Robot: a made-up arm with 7 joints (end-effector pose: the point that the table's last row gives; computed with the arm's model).
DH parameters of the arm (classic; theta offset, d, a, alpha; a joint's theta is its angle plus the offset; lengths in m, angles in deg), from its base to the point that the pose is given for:
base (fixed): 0 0.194 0 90
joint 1: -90 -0.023 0.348 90
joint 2: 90 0.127 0.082 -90
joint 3: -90 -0.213 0.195 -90
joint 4: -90 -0.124 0.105 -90
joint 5: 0 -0.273 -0.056 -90
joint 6: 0 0.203 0.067 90
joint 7: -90 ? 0.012 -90
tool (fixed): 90 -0.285 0 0
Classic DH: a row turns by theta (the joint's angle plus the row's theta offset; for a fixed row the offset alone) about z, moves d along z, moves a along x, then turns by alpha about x.
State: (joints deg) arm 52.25 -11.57 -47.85 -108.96 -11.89 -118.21 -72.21
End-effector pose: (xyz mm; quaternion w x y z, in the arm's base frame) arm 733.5 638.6 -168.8 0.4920 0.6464 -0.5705 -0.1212
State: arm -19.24 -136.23 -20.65 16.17 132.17 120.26 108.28
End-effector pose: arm -35.4 -20.0 -257.2 0.0641 -0.1108 0.5624 0.8169
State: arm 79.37 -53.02 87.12 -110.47 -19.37 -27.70 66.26
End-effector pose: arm 818.8 93.7 -217.5 0.4042 -0.7779 -0.4418 0.1903
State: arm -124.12 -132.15 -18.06 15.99 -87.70 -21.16 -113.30
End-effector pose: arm -260.4 -300.9 778.9 0.1526 0.0687 0.9457 0.2785
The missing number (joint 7, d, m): 0.11
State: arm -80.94 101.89 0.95 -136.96 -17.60 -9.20 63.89
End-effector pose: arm -371.0 -284.2 609.0 0.4454 0.6010 -0.6621 0.0445
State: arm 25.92 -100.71 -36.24 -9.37 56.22 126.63 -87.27
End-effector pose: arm 222.7 547.1 216.0 0.1694 0.2679 0.8891 -0.3302
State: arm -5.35 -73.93 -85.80 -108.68 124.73 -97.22 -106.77
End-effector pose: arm -465.9 394.2 108.2 0.1821 -0.9393 0.0156 -0.2904
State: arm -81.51 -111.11 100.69 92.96 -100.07 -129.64 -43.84
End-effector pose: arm -1178.3 110.7 113.2 0.8955 -0.0623 0.3320 0.2900
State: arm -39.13 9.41 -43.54 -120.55 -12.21 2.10 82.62
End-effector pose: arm -667.7 54.5 -233.8 0.2567 0.0547 0.9300 0.2574
